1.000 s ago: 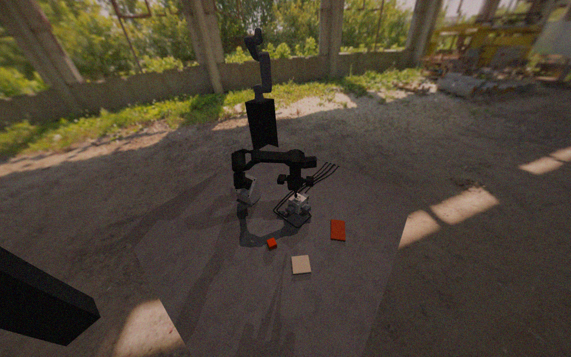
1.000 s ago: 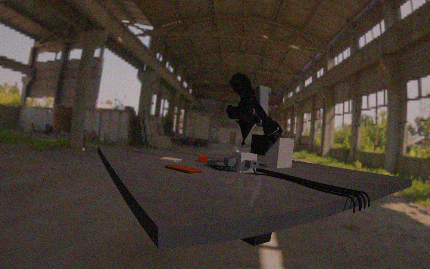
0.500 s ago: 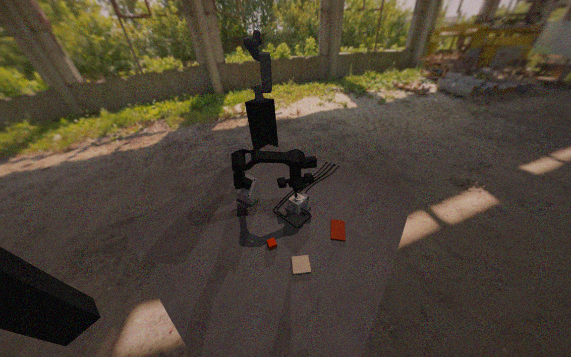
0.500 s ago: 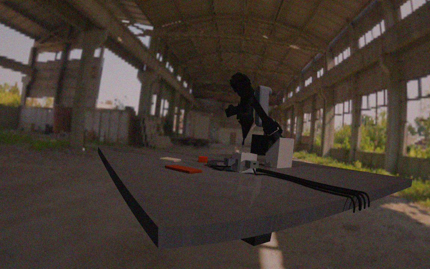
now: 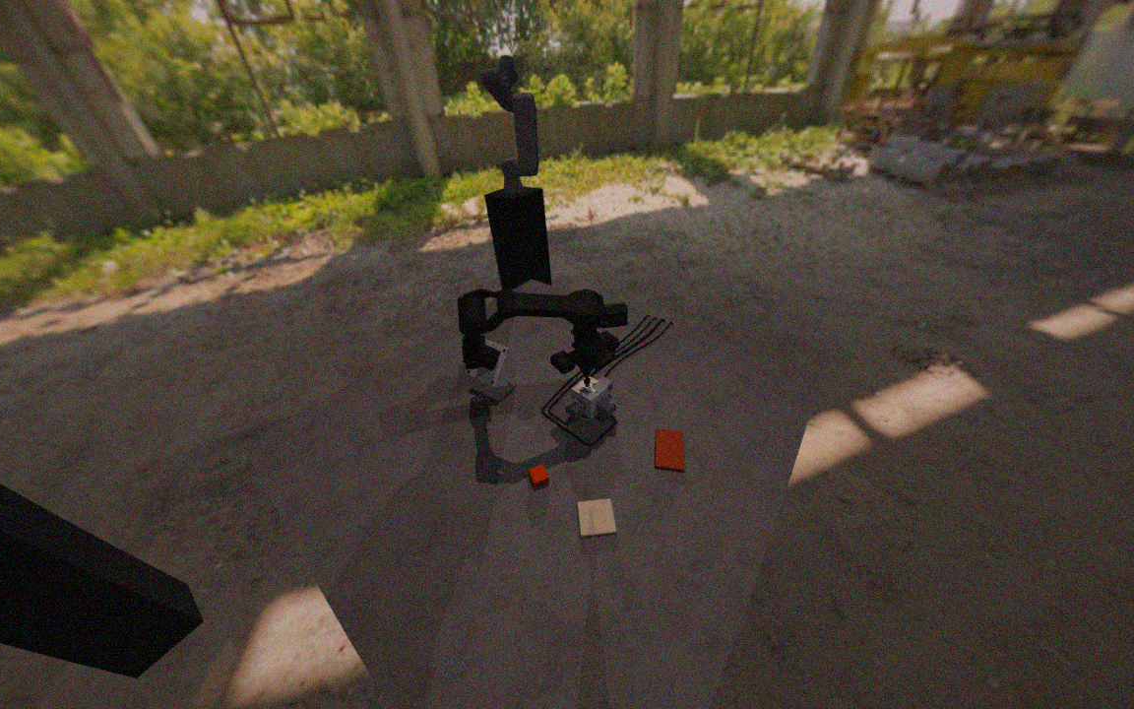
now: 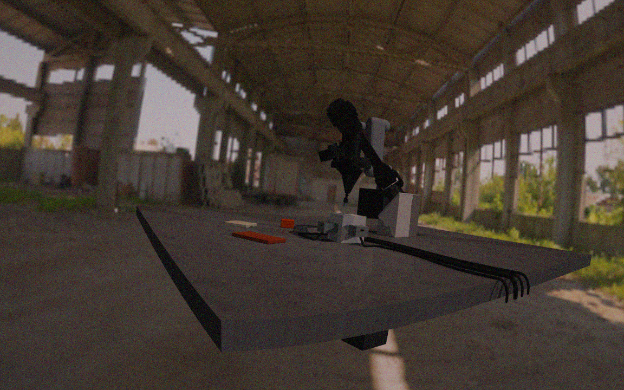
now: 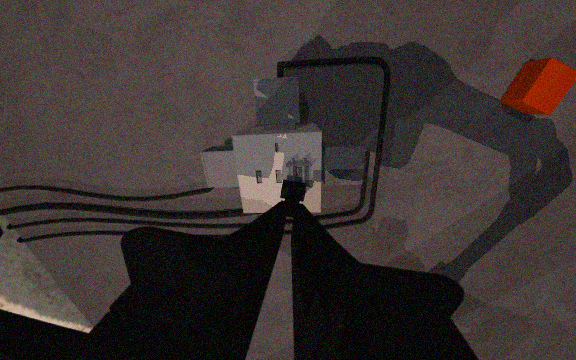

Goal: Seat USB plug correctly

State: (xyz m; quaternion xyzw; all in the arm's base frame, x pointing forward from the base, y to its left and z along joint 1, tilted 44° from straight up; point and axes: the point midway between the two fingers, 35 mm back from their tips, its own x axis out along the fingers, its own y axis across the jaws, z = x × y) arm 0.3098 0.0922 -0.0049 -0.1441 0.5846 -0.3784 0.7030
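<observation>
Now: the black USB plug 20 mm below my gripper tip. Also, from my gripper tip: red block (20 mm ahead, 270 mm to the right, 120 mm below); then orange flat slab (260 mm ahead, 20 mm to the right, 130 mm below); then beige tile (200 mm ahead, 280 mm to the right, 130 mm below).
</observation>
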